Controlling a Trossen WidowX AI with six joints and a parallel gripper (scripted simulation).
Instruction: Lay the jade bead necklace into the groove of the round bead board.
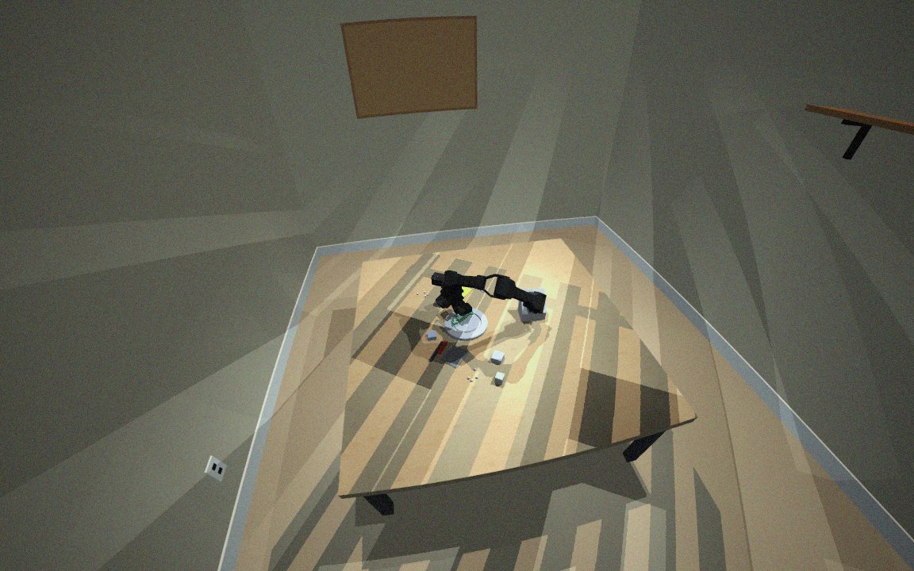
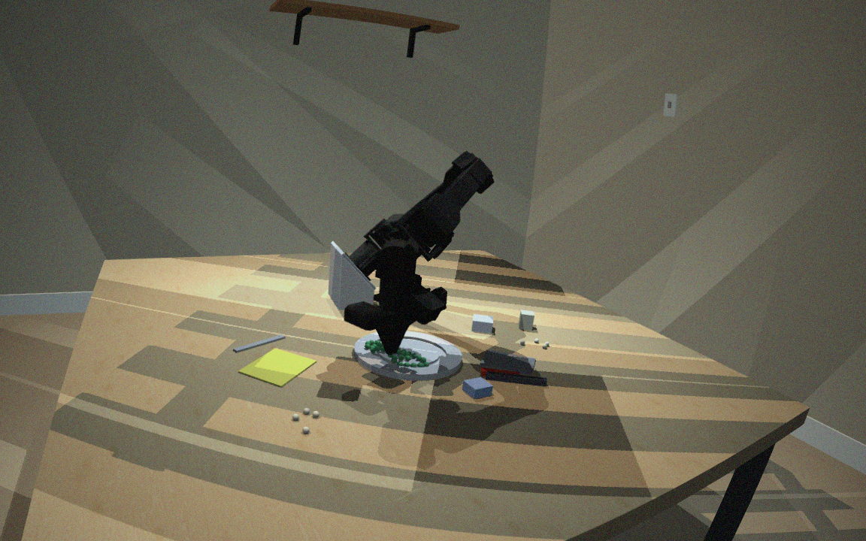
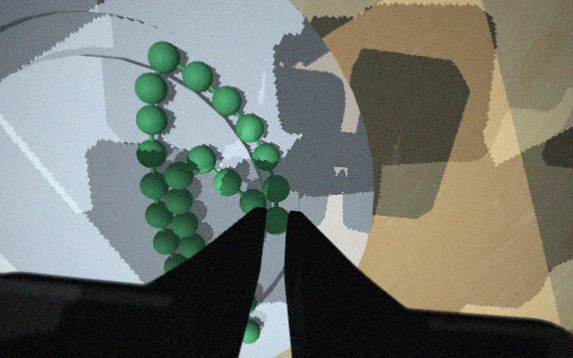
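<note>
The round grey bead board is 60 mm to the left of my gripper tip, 30 mm behind it and 20 mm below it. The rest, counted from my gripper tip: yellow sheet 190 mm to the right, 60 mm behind, 30 mm below; blue block 140 mm ahead, 90 mm to the left, 20 mm below; red and black pen 170 mm to the left, 120 mm ahead, 20 mm below.
</note>
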